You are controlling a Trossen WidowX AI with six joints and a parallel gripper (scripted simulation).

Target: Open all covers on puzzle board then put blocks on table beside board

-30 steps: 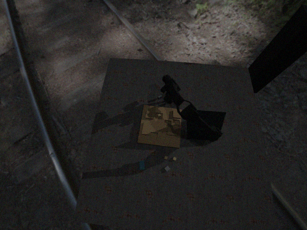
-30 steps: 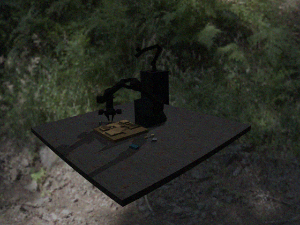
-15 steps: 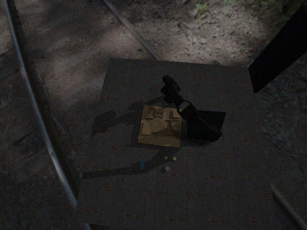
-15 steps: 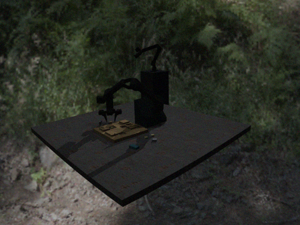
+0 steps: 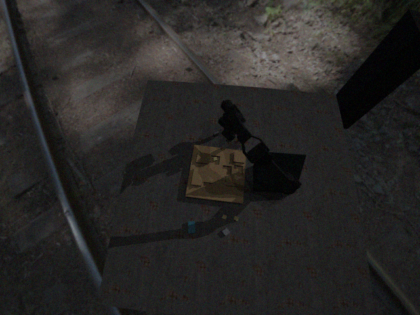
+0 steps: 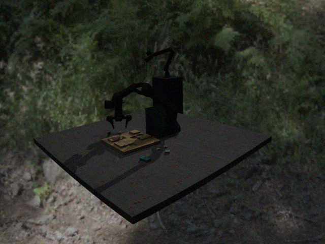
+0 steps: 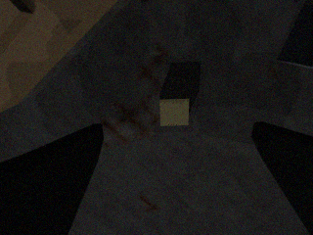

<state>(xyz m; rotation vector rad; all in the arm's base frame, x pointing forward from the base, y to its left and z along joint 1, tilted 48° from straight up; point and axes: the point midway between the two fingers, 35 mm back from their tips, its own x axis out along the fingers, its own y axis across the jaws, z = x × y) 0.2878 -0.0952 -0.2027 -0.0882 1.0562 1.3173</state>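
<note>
My gripper tip is 210 mm to the right of the tan puzzle board, 40 mm short of it and 10 mm above it. From my gripper tip the other things lie so: teal block 520 mm to the left, 130 mm ahead, 30 mm below.
</note>
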